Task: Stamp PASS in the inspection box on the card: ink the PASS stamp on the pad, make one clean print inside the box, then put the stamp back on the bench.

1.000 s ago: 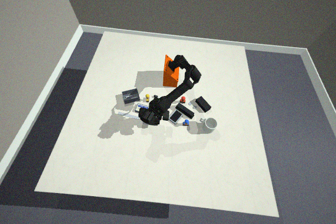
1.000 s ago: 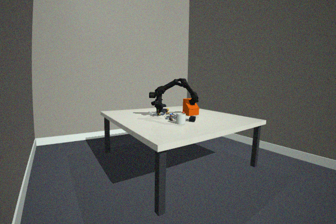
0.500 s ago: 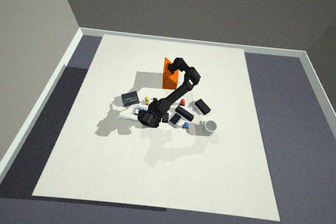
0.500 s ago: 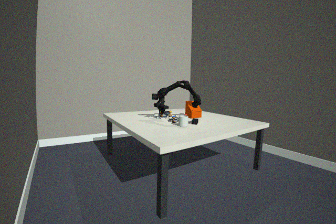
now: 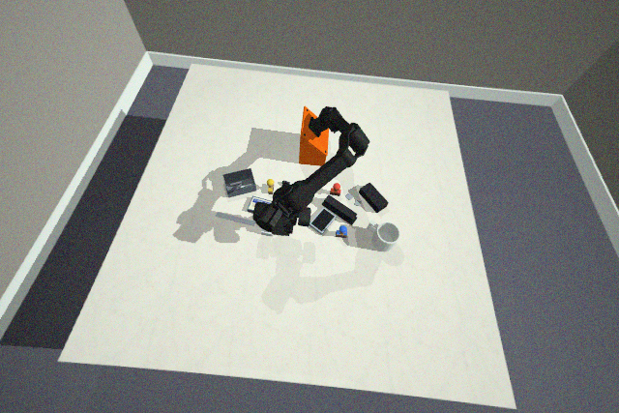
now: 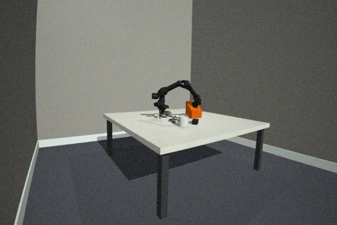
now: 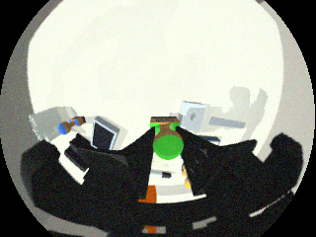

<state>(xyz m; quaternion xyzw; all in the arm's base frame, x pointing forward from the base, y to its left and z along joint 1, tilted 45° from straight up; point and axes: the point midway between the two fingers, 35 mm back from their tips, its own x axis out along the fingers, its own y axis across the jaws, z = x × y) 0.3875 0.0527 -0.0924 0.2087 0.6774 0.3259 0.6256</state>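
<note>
The ink pad lies 7 cm behind my gripper tip, 14 cm to the left of it and 5 cm below it. Round my gripper tip: pale card (11 cm behind, 5 cm below); green stamp (1 cm below); yellow stamp (15 cm behind, 9 cm to the right, 3 cm below).
</note>
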